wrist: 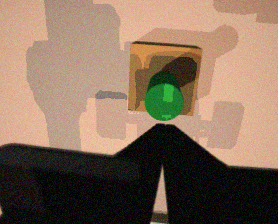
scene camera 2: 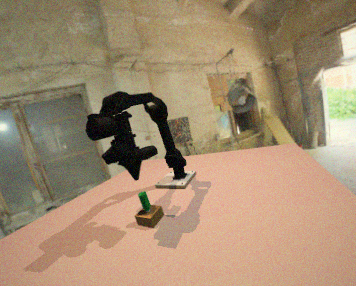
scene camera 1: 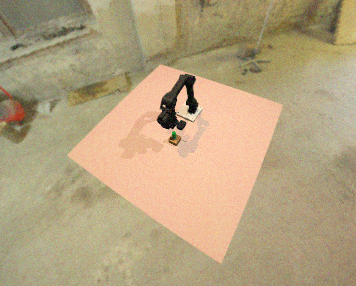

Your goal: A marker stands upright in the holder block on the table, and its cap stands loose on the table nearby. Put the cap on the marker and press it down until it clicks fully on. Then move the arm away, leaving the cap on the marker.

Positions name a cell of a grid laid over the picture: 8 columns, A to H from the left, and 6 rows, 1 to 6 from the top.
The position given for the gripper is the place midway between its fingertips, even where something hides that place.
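From scene camera 2 you'd see the gripper (scene camera 2: D4), and it's shut, holding nothing. The wrist view has the gripper (wrist: E4) as well, and there's a green marker cap (wrist: E3) there too.
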